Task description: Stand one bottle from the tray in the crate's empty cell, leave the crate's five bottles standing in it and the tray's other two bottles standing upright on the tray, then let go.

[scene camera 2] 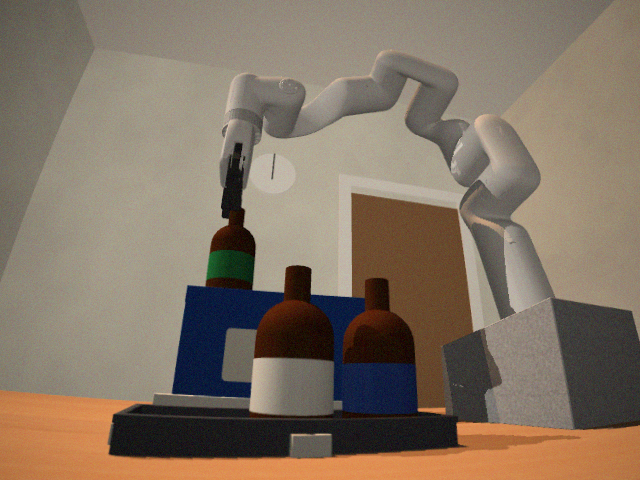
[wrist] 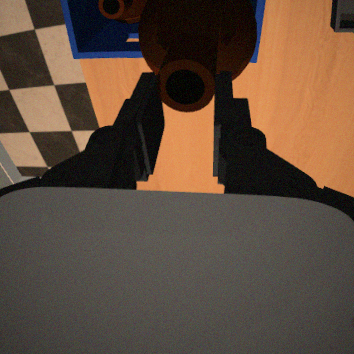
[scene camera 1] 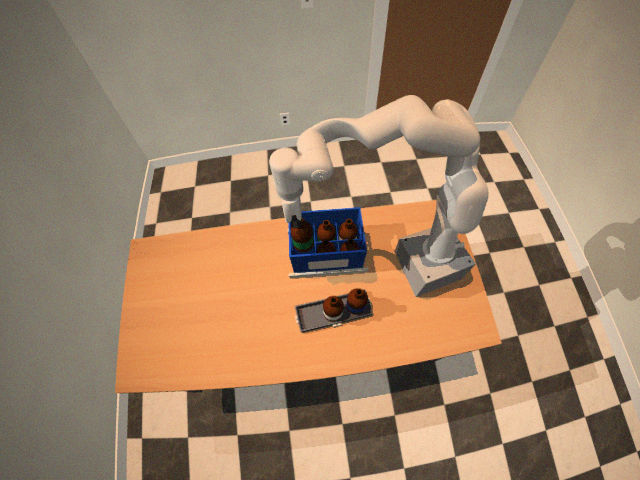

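Seen in the pictures: gripper, fingertip midpoint: (scene camera 2: 230, 214) (wrist: 187, 98) (scene camera 1: 296, 221); arm's base, origin of the base link: (scene camera 2: 535, 330) (scene camera 1: 438, 250).
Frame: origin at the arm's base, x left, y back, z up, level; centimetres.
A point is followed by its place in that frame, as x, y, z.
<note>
My gripper (scene camera 1: 295, 221) @[-9.3, -50.7, 18.2] (scene camera 2: 231, 210) @[-9.3, -50.7, 18.2] (wrist: 187, 98) @[-9.3, -50.7, 18.2] is shut on the neck of the green-label bottle (scene camera 1: 301, 239) @[-5.6, -49.9, 12.9] (scene camera 2: 231, 263) @[-5.3, -49.4, 8.2] (wrist: 200, 35) @[-8.7, -48.4, 16.1]. The bottle is upright over the left end of the blue crate (scene camera 1: 302, 266) @[-3.9, -51.1, -5.3] (scene camera 2: 199, 341) @[-4.1, -52.3, -3.7] (wrist: 100, 55) @[-19.6, -53.7, 3.9]; its lowest edge is hidden behind the crate's rim in scene camera 2. Brown bottles (scene camera 1: 326, 231) @[-15.0, -40.3, -1.0] (scene camera 1: 348, 228) @[-14.5, -32.0, 0.0] stand in the crate's back middle and right cells, with darker ones in front. The held bottle hides much of the left cells. The white-label bottle (scene camera 1: 333, 308) @[15.0, -42.4, -1.3] (scene camera 2: 292, 384) @[16.8, -42.8, -8.5] and blue-label bottle (scene camera 1: 357, 298) @[13.1, -33.8, -0.2] (scene camera 2: 379, 384) @[15.1, -34.6, -8.4] stand upright on the tray (scene camera 1: 310, 317) @[13.9, -50.9, -13.1] (scene camera 2: 206, 436) @[18.6, -49.0, -12.3].
A pale strip (scene camera 1: 328, 273) @[-2.1, -41.6, -11.3] (scene camera 2: 206, 399) @[-2.7, -50.4, -11.0] runs along the crate's front foot on the wooden table (scene camera 1: 206, 310) @[5.9, -91.6, -13.6]. The robot's grey base block (scene camera 1: 439, 276) @[10.9, -3.6, 2.0] (scene camera 2: 527, 366) @[7.6, -10.2, -6.2] stands right of the crate. The tray lies in front of the crate, its left part bare.
</note>
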